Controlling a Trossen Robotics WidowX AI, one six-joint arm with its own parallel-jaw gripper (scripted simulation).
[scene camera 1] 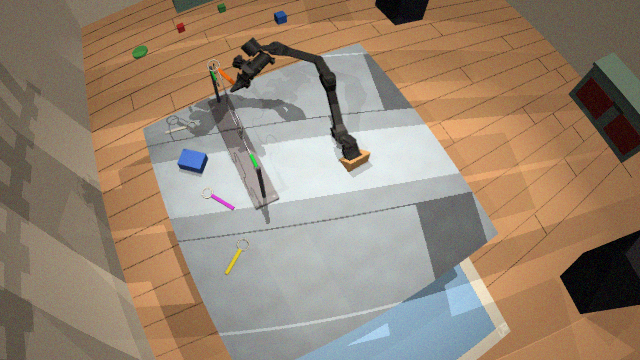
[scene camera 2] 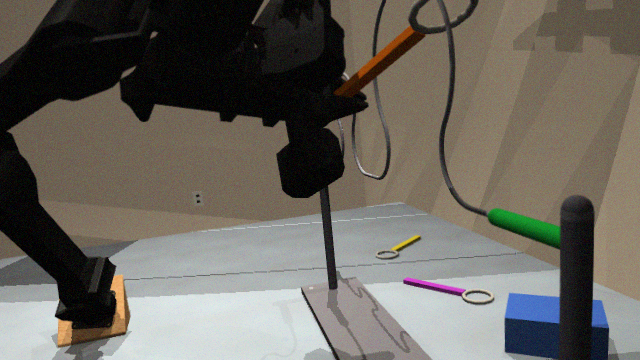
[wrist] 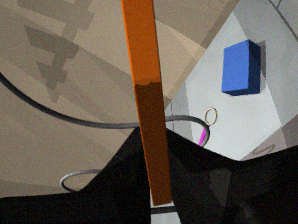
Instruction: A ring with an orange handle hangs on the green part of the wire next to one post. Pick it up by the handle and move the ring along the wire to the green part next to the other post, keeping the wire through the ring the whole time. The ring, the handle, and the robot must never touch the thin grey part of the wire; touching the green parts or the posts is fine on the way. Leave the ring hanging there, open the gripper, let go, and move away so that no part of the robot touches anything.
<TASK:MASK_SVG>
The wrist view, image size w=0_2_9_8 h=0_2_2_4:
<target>my gripper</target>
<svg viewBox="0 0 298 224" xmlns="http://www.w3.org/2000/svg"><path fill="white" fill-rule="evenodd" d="M166 128L170 164L170 189L172 189L174 208L177 210L181 224L298 224L298 145L297 147L282 149L282 151L271 152L266 156L237 161L230 159L230 157L227 159L227 157L220 155L220 153L209 151L209 149L201 147L201 145L194 143L192 140L186 140L178 135L178 133ZM140 127L133 129L133 132L130 133L124 144L120 145L112 160L81 190L73 193L43 194L43 196L39 194L39 196L0 197L0 224L152 224L148 171L146 171L144 148L142 148Z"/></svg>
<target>blue block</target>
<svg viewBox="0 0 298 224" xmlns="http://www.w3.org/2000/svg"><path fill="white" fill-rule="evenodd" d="M250 39L241 41L239 44L235 43L231 47L223 48L225 53L223 53L221 92L226 93L226 95L242 96L251 95L251 93L261 93L261 83L259 83L259 80L261 80L261 47Z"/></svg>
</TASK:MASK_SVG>
